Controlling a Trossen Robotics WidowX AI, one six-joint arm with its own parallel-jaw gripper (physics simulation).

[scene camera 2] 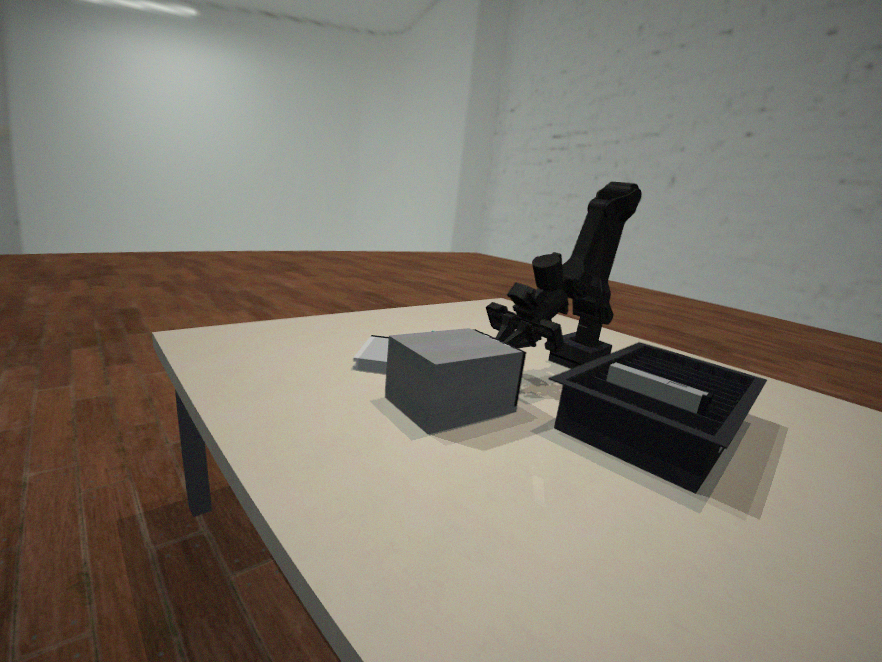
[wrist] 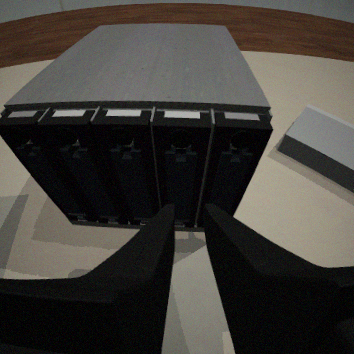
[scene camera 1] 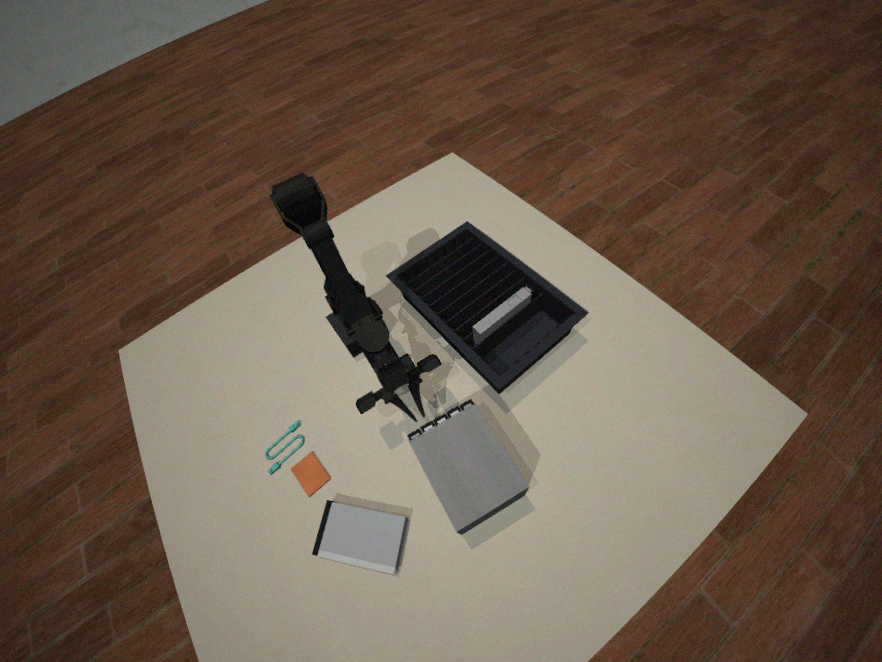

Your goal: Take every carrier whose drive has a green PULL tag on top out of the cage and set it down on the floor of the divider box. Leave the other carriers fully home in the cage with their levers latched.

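The grey cage stands on the table. In the wrist view, several dark carrier fronts with pale strips along their top edges sit side by side in it; the second from the right is one carrier front. Lever details are too dark to judge, and no green tag shows. My gripper is slightly open and empty, in front of the two rightmost carriers. The dark divider box holds a pale, narrow carrier beside its open section; its tag is not visible.
A flat silver box with a dark edge lies beside the cage, at the right in the wrist view. An orange square and a teal cable lie near it on the table.
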